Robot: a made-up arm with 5 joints. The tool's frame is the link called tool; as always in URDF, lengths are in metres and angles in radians. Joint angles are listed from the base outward. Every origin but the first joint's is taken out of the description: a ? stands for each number. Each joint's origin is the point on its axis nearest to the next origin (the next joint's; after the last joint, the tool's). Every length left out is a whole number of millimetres.
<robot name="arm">
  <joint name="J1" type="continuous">
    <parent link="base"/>
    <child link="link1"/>
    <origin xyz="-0.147 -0.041 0.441" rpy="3.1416 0 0"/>
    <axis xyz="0 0 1"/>
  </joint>
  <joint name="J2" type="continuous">
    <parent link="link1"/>
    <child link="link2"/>
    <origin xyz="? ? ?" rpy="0 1.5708 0"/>
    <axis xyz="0 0 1"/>
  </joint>
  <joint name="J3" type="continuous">
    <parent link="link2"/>
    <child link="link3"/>
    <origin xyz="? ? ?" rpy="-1.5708 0 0"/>
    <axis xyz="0 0 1"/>
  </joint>
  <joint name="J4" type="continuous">
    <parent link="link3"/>
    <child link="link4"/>
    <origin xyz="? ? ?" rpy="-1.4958 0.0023 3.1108"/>
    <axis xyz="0 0 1"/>
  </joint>
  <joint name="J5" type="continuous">
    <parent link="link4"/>
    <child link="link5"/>
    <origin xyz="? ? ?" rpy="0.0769 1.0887 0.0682"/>
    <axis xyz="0 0 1"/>
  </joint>
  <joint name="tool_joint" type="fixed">
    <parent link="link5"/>
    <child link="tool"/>
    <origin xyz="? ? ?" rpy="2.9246 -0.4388 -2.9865"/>
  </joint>
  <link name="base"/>
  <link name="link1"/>
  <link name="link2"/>
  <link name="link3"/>
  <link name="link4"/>
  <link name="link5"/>
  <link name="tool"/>
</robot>
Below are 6 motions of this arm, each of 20 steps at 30 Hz.
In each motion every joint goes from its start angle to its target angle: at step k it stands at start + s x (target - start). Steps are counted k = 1, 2, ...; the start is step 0. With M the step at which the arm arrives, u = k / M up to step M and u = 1 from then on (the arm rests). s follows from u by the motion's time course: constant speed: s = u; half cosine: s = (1 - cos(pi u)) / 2; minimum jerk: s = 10 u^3 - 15 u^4 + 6 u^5.
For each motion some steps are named. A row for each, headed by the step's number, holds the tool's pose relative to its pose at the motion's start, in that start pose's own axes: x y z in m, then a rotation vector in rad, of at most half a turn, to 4 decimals.
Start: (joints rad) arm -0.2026 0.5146 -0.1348 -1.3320 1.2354
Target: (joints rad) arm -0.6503 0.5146 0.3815 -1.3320 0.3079
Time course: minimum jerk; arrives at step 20
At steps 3, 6, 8, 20:
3: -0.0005 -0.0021 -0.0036 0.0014 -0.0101 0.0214
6: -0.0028 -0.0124 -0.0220 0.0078 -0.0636 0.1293
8: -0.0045 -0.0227 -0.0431 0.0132 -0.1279 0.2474
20: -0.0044 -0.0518 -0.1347 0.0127 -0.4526 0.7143

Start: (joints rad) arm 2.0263 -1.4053 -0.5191 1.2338 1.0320
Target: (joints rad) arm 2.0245 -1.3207 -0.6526 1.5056 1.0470
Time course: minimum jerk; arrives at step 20
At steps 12, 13, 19, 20:
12: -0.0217 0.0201 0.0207 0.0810 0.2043 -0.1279
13: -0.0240 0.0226 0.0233 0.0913 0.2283 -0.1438
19: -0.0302 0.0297 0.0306 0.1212 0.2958 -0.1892
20: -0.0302 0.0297 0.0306 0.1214 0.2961 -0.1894

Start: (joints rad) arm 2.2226 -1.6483 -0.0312 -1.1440 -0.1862
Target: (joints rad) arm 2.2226 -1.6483 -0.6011 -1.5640 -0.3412
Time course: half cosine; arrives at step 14
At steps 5, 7, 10, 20:
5: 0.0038 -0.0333 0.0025 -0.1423 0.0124 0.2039
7: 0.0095 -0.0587 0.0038 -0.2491 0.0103 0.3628
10: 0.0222 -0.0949 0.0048 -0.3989 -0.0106 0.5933
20: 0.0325 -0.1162 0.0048 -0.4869 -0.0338 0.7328

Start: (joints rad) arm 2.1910 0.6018 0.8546 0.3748 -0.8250
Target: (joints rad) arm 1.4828 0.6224 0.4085 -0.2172 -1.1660
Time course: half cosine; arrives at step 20
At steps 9, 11, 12, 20:
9: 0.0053 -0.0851 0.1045 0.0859 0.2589 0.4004
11: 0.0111 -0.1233 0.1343 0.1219 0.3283 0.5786
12: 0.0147 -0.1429 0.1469 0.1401 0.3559 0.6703
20: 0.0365 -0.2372 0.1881 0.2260 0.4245 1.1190

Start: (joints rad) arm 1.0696 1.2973 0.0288 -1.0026 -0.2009
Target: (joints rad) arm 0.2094 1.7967 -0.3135 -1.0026 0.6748
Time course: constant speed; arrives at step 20
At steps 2, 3, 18, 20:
2: -0.0048 -0.0460 0.0062 0.0809 0.0397 0.0424
3: -0.0049 -0.0692 0.0089 0.1194 0.0635 0.0637
18: 0.1553 -0.3554 0.0044 0.4651 0.6654 0.3653
20: 0.1938 -0.3770 -0.0024 0.4691 0.7697 0.4001

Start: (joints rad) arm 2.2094 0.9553 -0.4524 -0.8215 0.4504
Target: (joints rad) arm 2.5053 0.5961 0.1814 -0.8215 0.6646
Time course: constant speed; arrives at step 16
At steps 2, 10, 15, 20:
2: -0.0112 0.0311 -0.0181 0.0224 -0.0525 -0.1281
10: -0.0147 0.1613 -0.0969 0.1081 -0.2905 -0.6159
15: 0.0166 0.2369 -0.1487 0.1563 -0.4647 -0.8954
20: 0.0257 0.2506 -0.1591 0.1653 -0.5021 -0.9484

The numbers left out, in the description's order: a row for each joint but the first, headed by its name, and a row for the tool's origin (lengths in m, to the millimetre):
J2: -0.041 -0.031 0
J3: -0.019 -0.154 0
J4: 0.049 0.279 0
J5: -0.024 0.069 0
tool: -0.024 -0.016 0

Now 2 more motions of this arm.
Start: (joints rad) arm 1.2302 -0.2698 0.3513 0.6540 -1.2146
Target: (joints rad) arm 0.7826 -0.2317 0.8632 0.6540 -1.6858
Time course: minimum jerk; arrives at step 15
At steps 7, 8, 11, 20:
7: -0.1013 0.0082 -0.0286 -0.1756 -0.3382 0.3051
8: -0.1277 0.0074 -0.0408 -0.2304 -0.4374 0.3805
11: -0.1868 0.0008 -0.0787 -0.3794 -0.6927 0.5448
20: -0.2063 -0.0030 -0.0955 -0.4410 -0.7923 0.5969

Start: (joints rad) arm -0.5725 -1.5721 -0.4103 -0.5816 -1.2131
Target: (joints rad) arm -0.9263 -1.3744 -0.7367 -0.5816 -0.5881
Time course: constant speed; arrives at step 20
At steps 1, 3, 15, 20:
1: -0.0021 -0.0010 -0.0006 0.0161 -0.0032 -0.0298
3: -0.0066 -0.0026 -0.0021 0.0483 -0.0099 -0.0884
15: -0.0380 -0.0056 -0.0193 0.2411 -0.0537 -0.4135
20: -0.0520 -0.0034 -0.0305 0.3204 -0.0726 -0.5354

